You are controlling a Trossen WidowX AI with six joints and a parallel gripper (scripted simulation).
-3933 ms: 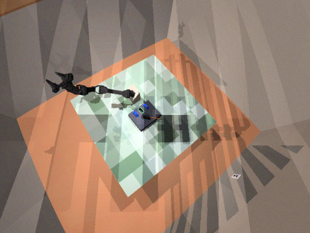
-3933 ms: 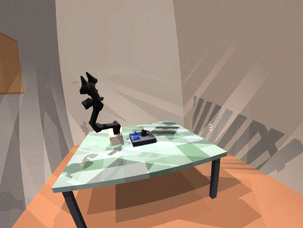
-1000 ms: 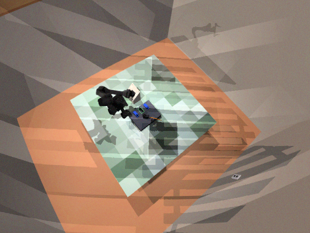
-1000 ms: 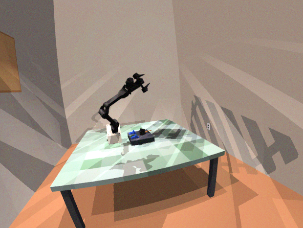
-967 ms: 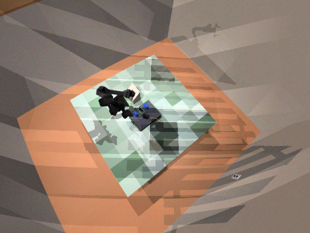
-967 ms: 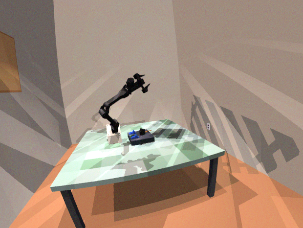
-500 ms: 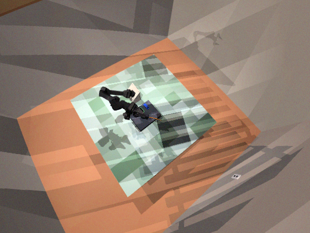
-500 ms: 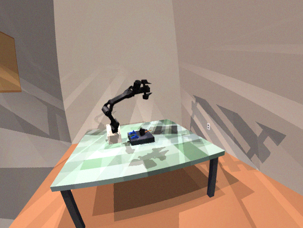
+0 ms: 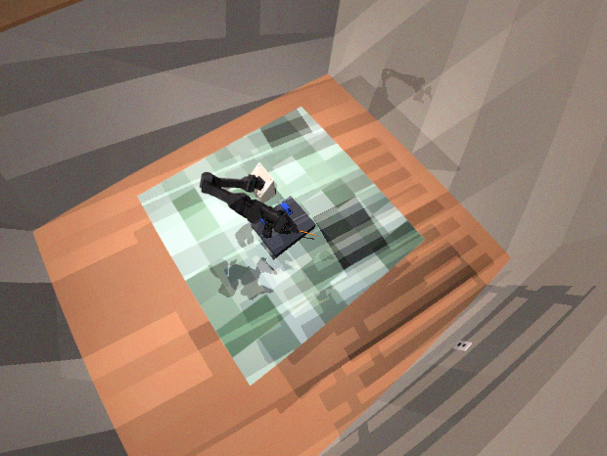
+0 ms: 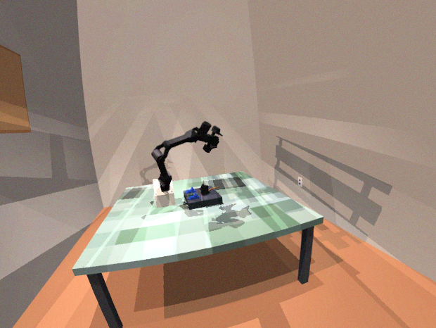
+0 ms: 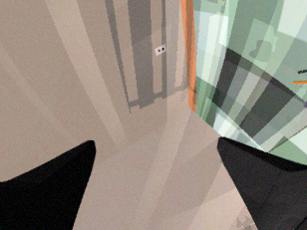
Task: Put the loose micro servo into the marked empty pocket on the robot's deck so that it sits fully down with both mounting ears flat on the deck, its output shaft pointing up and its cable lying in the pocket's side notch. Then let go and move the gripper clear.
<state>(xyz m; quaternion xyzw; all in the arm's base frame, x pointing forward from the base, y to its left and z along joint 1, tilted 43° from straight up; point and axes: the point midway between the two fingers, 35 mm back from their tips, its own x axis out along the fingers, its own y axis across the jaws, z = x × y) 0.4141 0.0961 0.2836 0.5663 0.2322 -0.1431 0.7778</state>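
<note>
Now: gripper tip 120 mm past the dark deck, 60 mm to the right of it and 400 mm above it.
</note>
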